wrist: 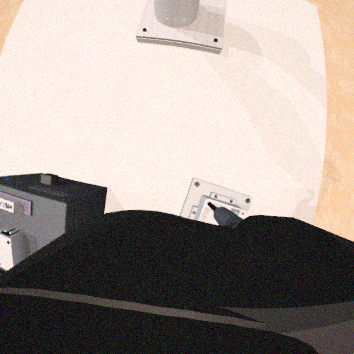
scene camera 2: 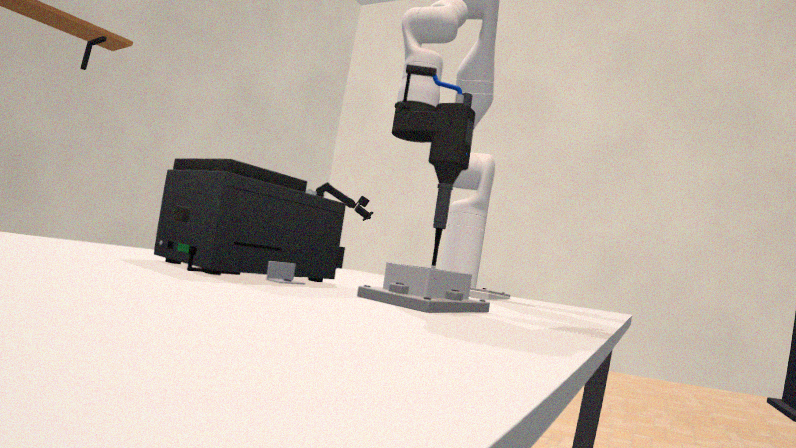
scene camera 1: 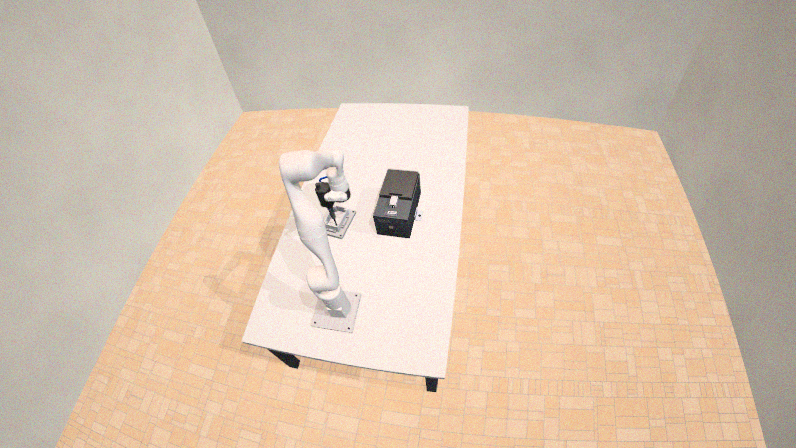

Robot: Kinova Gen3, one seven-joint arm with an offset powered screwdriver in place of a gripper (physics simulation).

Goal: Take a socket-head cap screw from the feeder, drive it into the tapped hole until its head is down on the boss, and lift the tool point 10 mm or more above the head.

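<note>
My gripper, a black screwdriver [scene camera 1: 336, 223] [scene camera 2: 433, 263] [wrist: 210, 205], points down with its thin bit over the workpiece. In scene camera 2 the bit's tip meets the top edge of the grey block [scene camera 2: 406, 278], and its very end is hidden behind that edge. The block sits on a grey base plate [scene camera 2: 389, 297] [wrist: 189, 196]. In the wrist view the tip shows over the block's light inside. The black screw feeder [scene camera 1: 403, 183] [scene camera 2: 267, 222] [wrist: 86, 205] stands apart from the tool. The screw, the tapped hole and the boss are too small or hidden to make out, so I cannot tell whether the bit carries a screw.
The feeder's thin black arm [scene camera 2: 339, 197] sticks out from its top towards the tool. A small grey bracket [scene camera 2: 280, 271] stands on the table beside the feeder. The robot's base plate [scene camera 1: 356, 311] [wrist: 210, 47] is bolted to the white table [scene camera 1: 401, 311] [scene camera 2: 167, 356]. A wooden shelf [scene camera 2: 66, 23] is on the wall.
</note>
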